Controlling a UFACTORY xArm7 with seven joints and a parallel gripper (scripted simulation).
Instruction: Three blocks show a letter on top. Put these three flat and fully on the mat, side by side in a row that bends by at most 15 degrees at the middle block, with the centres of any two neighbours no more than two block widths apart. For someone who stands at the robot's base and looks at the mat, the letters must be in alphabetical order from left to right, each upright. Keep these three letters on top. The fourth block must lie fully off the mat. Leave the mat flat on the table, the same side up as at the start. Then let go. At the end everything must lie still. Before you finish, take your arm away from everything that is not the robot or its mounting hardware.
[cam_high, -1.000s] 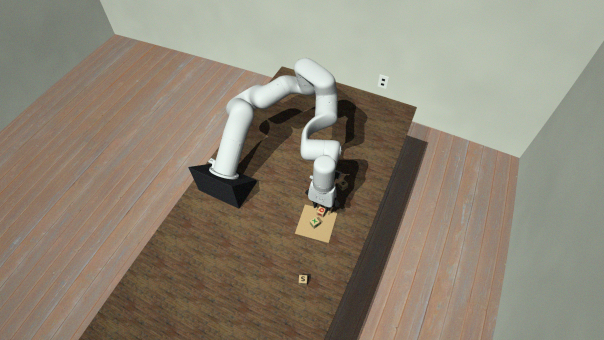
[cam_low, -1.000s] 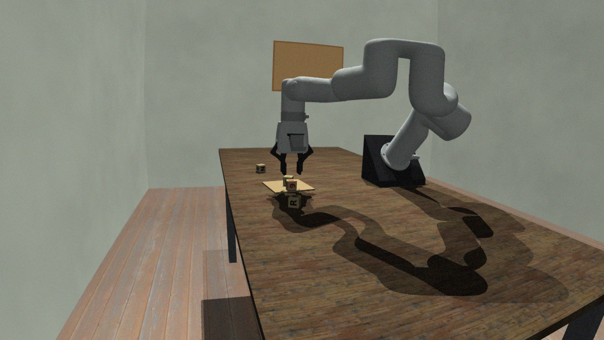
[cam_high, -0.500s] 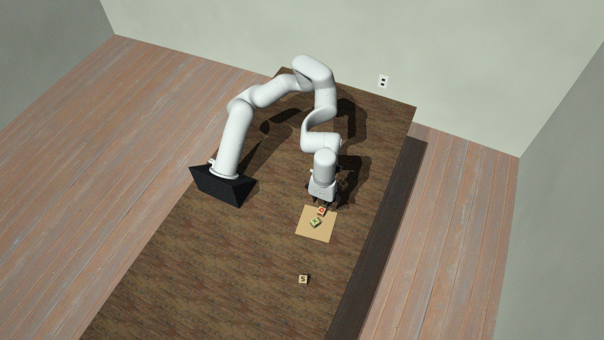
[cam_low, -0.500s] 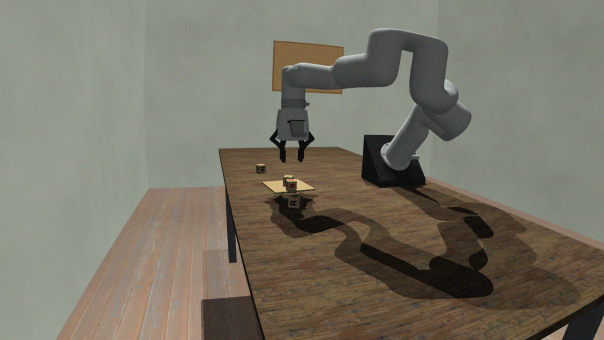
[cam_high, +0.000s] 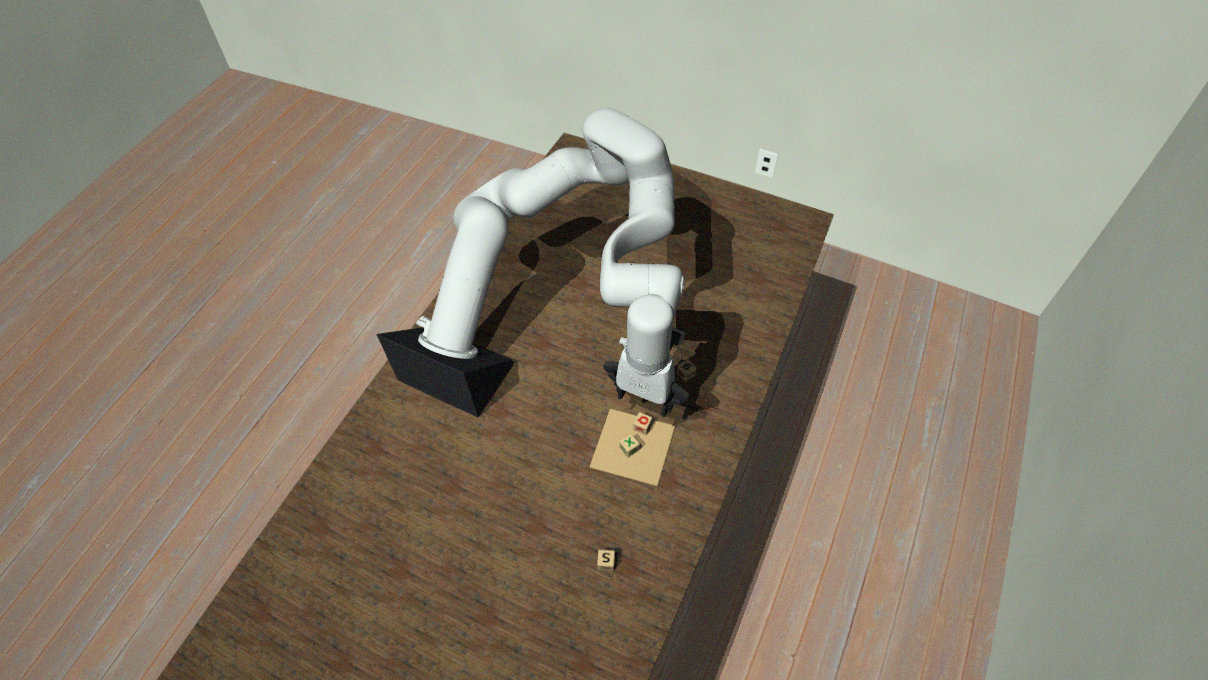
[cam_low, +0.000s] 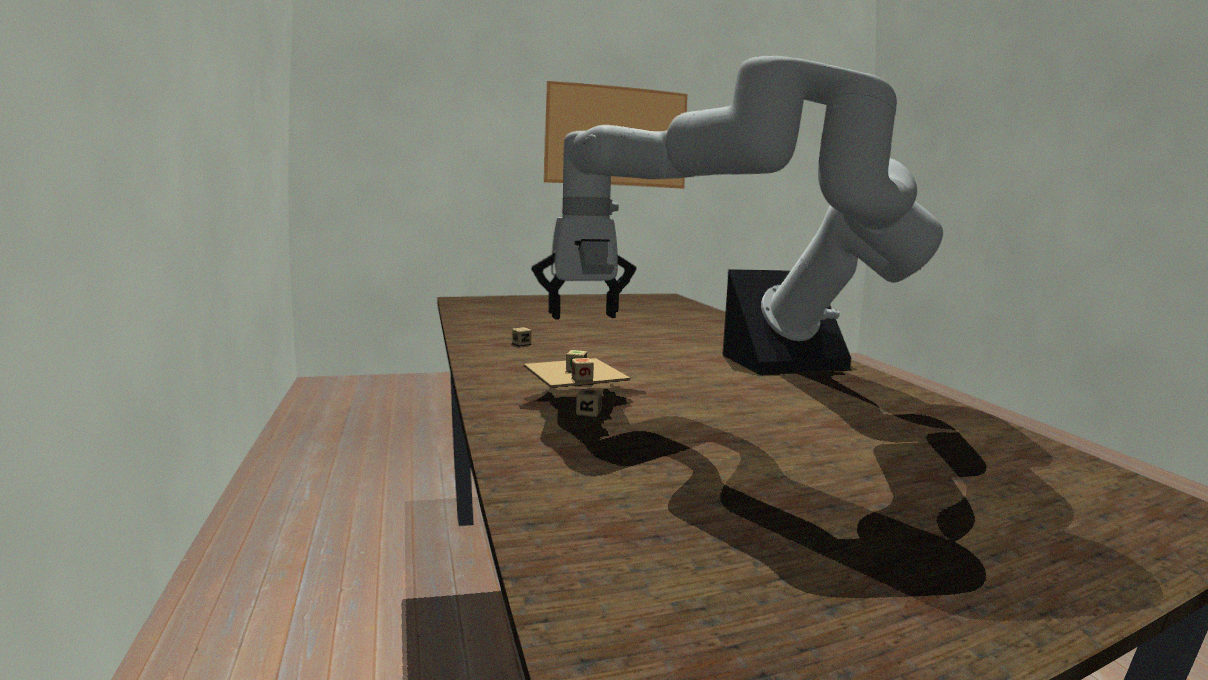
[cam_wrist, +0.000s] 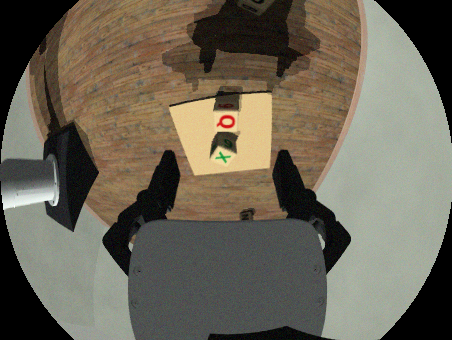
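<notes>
The tan mat is 5 cm to the right of my hand and 11 cm below it. Also, from my hand: S block (8 cm ahead, 28 cm to the right, 10 cm below); red-marked block (10 cm below).
</notes>
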